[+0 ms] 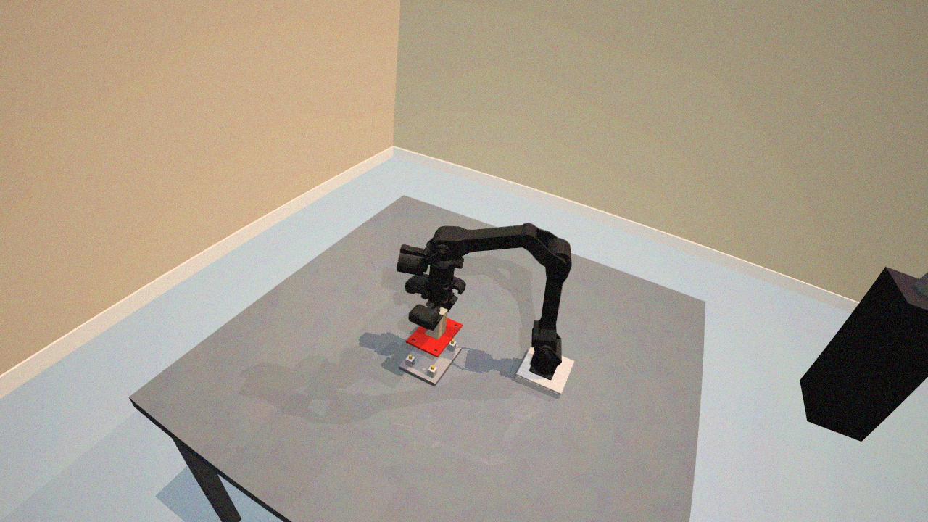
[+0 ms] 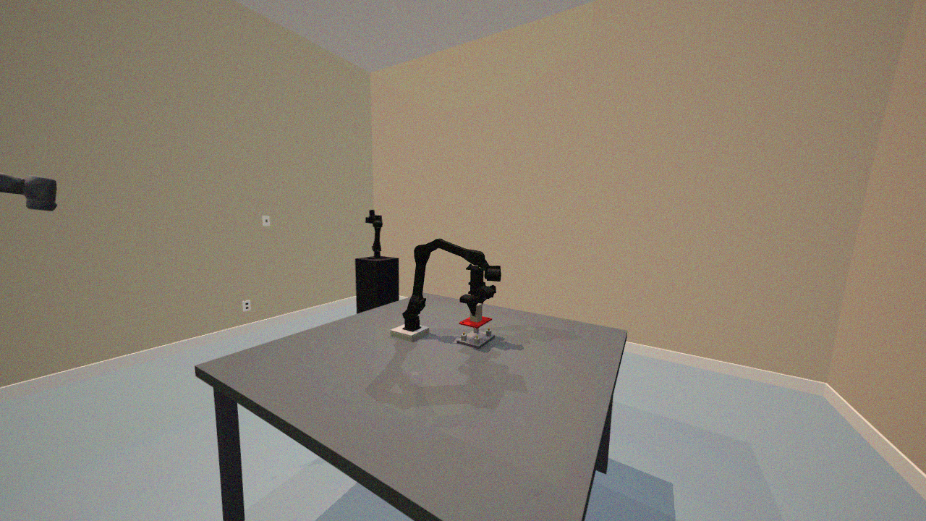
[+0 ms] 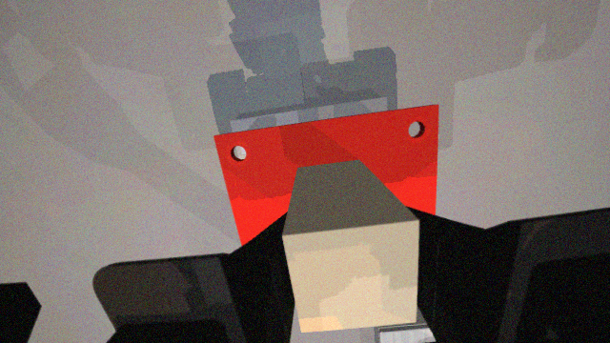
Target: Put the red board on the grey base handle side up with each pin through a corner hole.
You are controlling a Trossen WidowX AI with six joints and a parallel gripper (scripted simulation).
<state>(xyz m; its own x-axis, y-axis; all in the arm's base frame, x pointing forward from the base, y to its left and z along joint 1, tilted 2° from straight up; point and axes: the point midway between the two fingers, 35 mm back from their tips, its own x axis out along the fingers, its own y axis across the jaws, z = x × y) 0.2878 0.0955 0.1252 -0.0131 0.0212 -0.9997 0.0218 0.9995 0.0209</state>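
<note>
My gripper tip is 10 mm to the right of the grey base and 120 mm above it. Also, from my gripper tip: red board: 10 mm below.
</note>
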